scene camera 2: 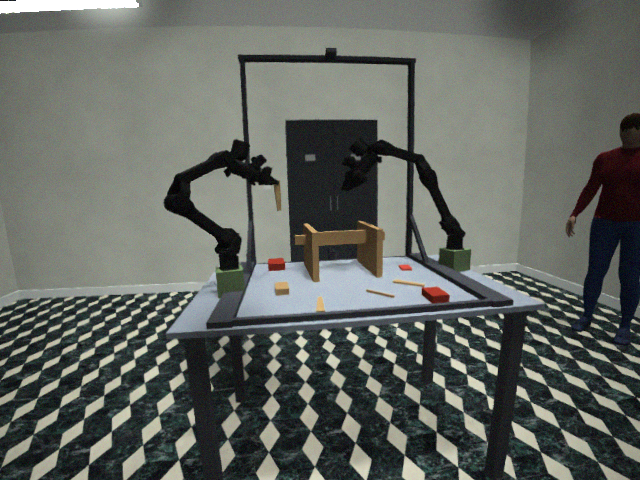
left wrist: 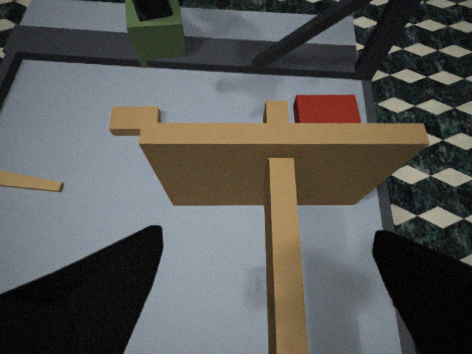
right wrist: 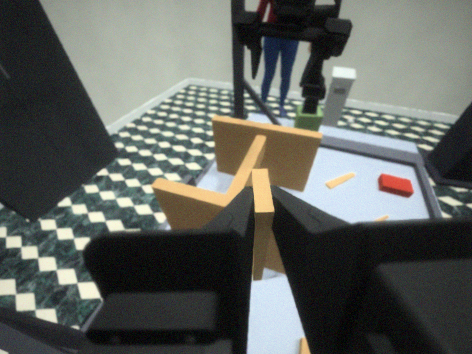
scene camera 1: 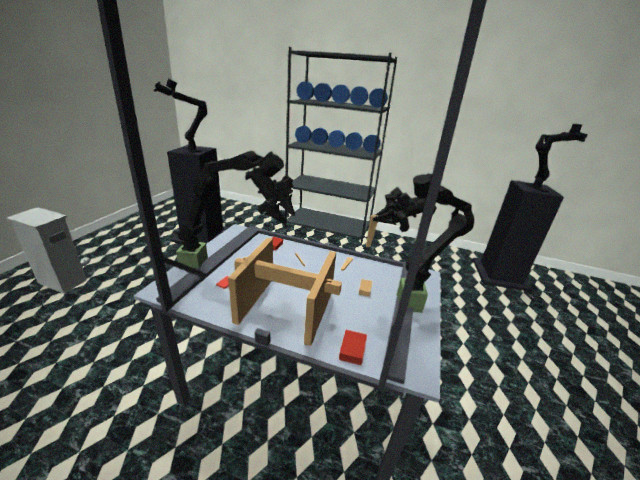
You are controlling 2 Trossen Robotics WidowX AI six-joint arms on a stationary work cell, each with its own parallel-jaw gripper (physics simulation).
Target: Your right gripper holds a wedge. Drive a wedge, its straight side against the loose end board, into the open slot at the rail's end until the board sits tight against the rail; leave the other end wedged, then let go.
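Frame: origin at the left arm's base, x ahead, y left, z up, level; millimetres.
Where they show: left gripper, fingertip midpoint: [scene camera 2: 343, 190] [left wrist: 266, 238] [right wrist: 276, 82] [scene camera 1: 290, 219]; right gripper, fingertip midpoint: [scene camera 2: 278, 183] [right wrist: 259, 193] [scene camera 1: 372, 219]; left arm's base, origin of the base link: [scene camera 2: 454, 248] [right wrist: 309, 110] [scene camera 1: 191, 247]; right arm's base, origin of the base link: [scene camera 2: 229, 268] [left wrist: 152, 6] [scene camera 1: 414, 285].
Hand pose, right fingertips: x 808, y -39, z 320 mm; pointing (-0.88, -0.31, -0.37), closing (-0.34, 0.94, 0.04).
Each offset is from my right fingertips to the top centre of the thing. "spot": to the spot under its first point.
A wooden rail {282 mm back, 86 mm right, 229 mm down} [scene camera 1: 285, 273] [scene camera 2: 338, 237] [left wrist: 285, 250] [right wrist: 246, 165] runs between two upright end boards, one at the picture's left [scene camera 1: 251, 286] and one at the right [scene camera 1: 319, 302] in scene camera 1. The rail's stub {spot: 91 mm back, 102 mm right, 250 mm down} [scene camera 1: 333, 287] [scene camera 2: 299, 239] [left wrist: 276, 113] sticks out past the latter board; its slot is too small to read. My right gripper [scene camera 1: 375, 218] [scene camera 2: 277, 182] is shut on a wedge {7 mm ahead, 4 mm left, 13 mm up} [scene camera 1: 371, 232] [scene camera 2: 278, 197] [right wrist: 262, 187], which hangs down high above the table. My left gripper [scene camera 1: 285, 213] [left wrist: 266, 238] is open and empty above the rail.
Loose wedge-like pieces {347 mm back, 277 mm left, 410 mm down} [scene camera 1: 299, 259] {109 mm back, 327 mm left, 411 mm down} [scene camera 1: 346, 264] [scene camera 2: 320, 304] {501 mm back, 195 mm left, 411 mm down} [right wrist: 340, 180], a wooden block {12 mm ahead, 152 mm left, 394 mm down} [scene camera 1: 365, 287] [scene camera 2: 281, 288] [left wrist: 134, 119] and red blocks {22 mm ahead, 212 mm right, 385 mm down} [scene camera 1: 353, 347] {524 mm back, 362 mm left, 392 mm down} [scene camera 1: 277, 242] {590 mm back, 31 mm right, 410 mm down} [scene camera 2: 405, 267] [right wrist: 395, 185] lie on the table. Dark frame posts [scene camera 1: 135, 155] [scene camera 1: 454, 113] stand at its sides.
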